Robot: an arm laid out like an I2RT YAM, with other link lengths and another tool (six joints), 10 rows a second.
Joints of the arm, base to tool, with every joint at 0 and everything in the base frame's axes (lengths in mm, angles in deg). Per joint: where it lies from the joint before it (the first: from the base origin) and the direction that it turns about. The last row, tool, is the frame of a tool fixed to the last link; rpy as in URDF.
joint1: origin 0 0 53.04 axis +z
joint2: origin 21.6 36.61 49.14 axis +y
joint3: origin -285.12 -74.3 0 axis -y
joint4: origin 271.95 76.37 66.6 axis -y
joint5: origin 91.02 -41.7 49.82 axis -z
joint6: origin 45.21 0 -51.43 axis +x
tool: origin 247 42 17 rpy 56.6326 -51.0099 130.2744
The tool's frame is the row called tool.
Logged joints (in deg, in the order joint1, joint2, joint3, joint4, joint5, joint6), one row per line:
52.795 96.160 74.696 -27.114 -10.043 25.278
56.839 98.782 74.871 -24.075 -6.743 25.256
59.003 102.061 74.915 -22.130 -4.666 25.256
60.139 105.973 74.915 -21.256 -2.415 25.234
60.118 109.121 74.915 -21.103 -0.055 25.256
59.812 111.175 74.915 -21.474 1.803 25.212
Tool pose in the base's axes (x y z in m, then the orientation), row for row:
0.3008 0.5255 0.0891 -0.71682 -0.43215 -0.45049 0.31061
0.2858 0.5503 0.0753 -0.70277 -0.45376 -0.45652 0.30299
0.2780 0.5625 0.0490 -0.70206 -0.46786 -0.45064 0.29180
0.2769 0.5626 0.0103 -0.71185 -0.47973 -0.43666 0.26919
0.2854 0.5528 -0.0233 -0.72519 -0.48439 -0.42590 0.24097
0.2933 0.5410 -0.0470 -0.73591 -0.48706 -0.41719 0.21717
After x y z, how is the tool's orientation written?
As a quaternion, x y z w.
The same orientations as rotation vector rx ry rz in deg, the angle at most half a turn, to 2 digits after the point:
-108.45 -65.38 -68.16
-106.73 -68.91 -69.33
-107.21 -71.45 -68.82
-109.96 -74.10 -67.45
-113.66 -75.92 -66.75
-116.79 -77.30 -66.21

